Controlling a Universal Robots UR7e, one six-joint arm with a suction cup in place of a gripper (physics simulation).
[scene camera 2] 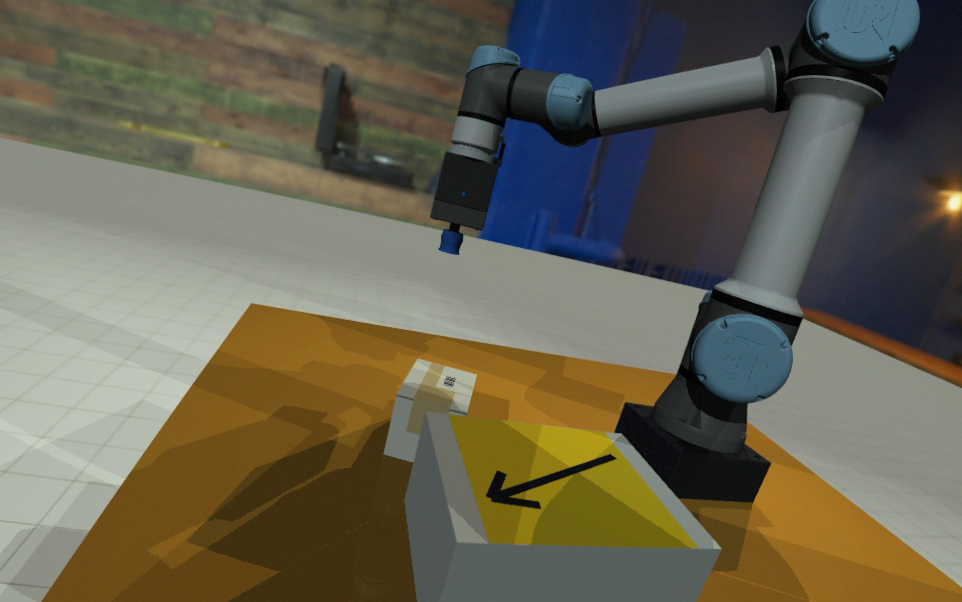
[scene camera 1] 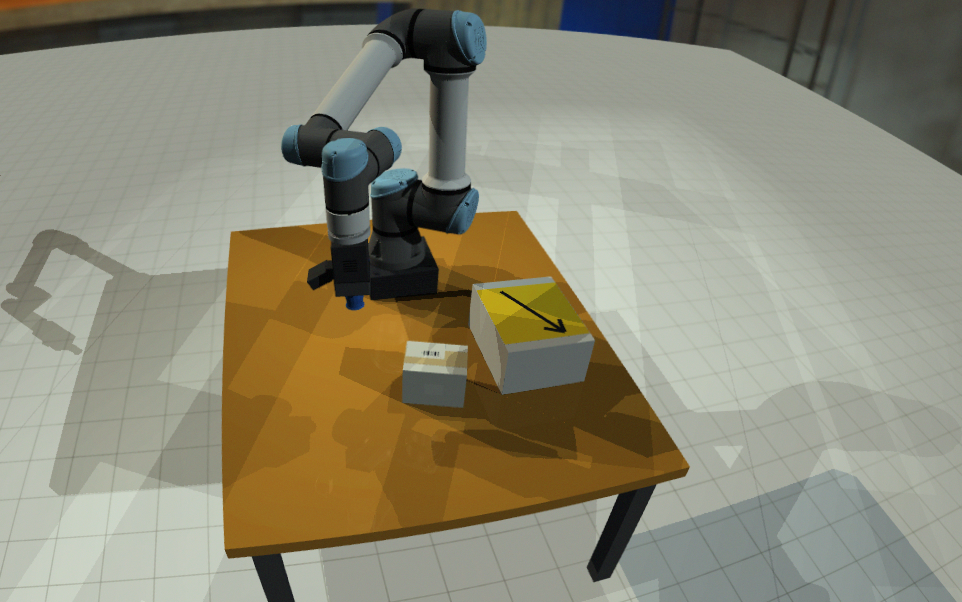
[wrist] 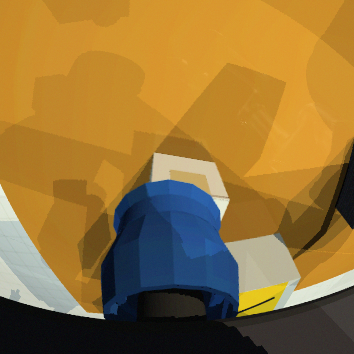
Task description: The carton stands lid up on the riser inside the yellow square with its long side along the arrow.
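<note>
There's a grey riser [scene camera 2: 490, 503] resting on the table, and you'd find the riser at [scene camera 1: 530, 336] and [wrist: 267, 275] too. Then there's a carton [scene camera 2: 431, 387], which scene camera 1 and the wrist view show as well, the carton [scene camera 1: 435, 374] and [wrist: 204, 174]. My suction cup [wrist: 167, 236] is holding nothing, and it's above the carton, 27 cm from the middle of it.
</note>
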